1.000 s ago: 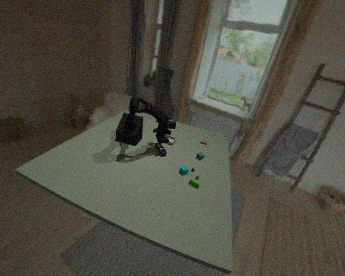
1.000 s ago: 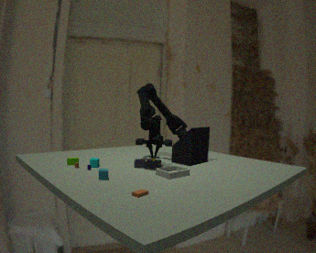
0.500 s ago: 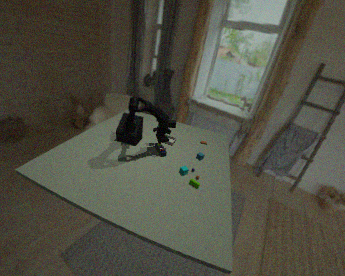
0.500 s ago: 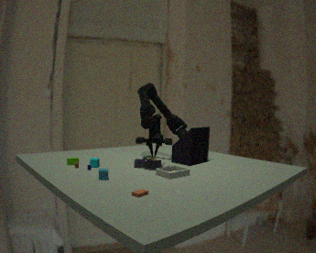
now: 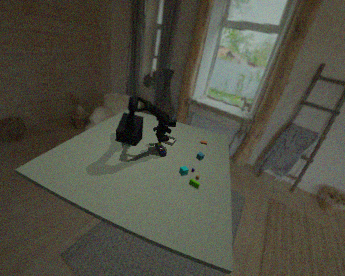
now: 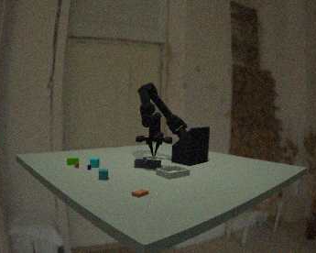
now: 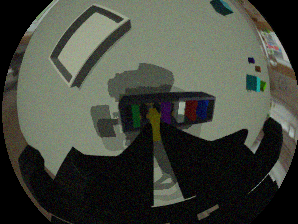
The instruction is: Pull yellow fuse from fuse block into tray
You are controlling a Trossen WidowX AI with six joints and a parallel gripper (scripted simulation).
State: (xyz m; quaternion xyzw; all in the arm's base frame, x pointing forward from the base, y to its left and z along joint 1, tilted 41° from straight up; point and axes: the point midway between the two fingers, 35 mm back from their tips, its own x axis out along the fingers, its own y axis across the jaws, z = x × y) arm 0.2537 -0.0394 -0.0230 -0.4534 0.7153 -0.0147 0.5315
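Now: gripper tip 40 mm short of the tray, 160 mm to the right of it and 60 mm above it. From my gripper tip the other things lie so: yellow fuse 10 mm below.
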